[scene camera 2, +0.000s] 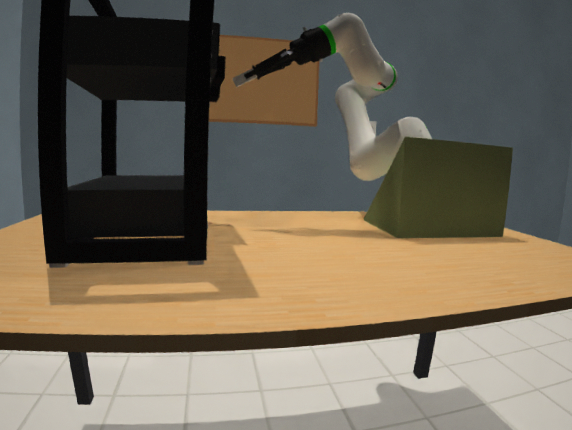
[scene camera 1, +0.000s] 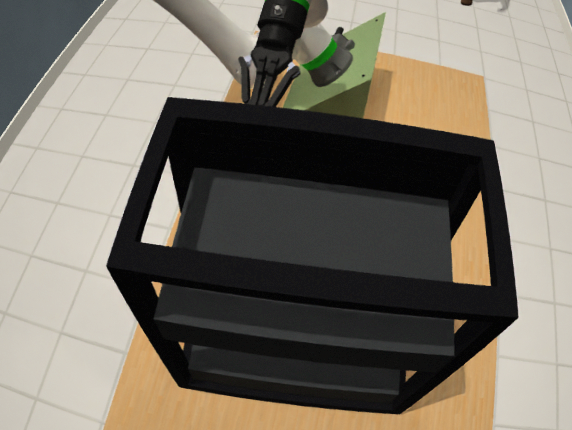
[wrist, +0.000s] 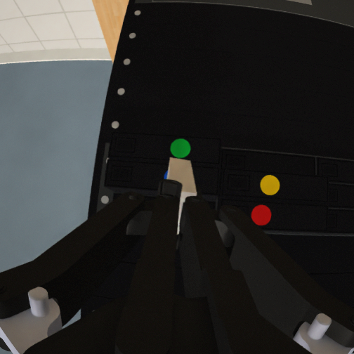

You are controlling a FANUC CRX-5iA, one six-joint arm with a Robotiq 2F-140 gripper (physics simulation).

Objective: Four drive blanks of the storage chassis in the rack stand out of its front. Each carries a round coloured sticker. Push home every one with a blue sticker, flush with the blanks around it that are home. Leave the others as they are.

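Observation:
My gripper [scene camera 1: 263, 103] [scene camera 2: 245, 79] [wrist: 177, 175] is shut and empty, its pale fingertips in front of the chassis [scene camera 1: 325, 225] [scene camera 2: 130, 40]. In scene camera 2 a gap shows between the fingertips and the blanks [scene camera 2: 219, 77] that stand out. In the wrist view the tips cover most of a blue sticker [wrist: 166, 175] on a left-column blank [wrist: 142, 176]. A green sticker [wrist: 180, 148] is on the blank directly above it. A yellow sticker [wrist: 270, 185] and a red sticker [wrist: 261, 215] are on blanks in the column to the right, yellow above red. The fingers hide the area below the blue sticker.
The black rack [scene camera 1: 320, 282] [scene camera 2: 197, 150] stands on the wooden table [scene camera 1: 435, 90] [scene camera 2: 325, 280]. A lower chassis [scene camera 1: 300, 372] [scene camera 2: 125, 212] sits near its bottom. The green wedge-shaped arm base [scene camera 1: 345, 70] [scene camera 2: 450, 192] is behind my gripper. A brown board [scene camera 2: 280, 100] hangs on the wall.

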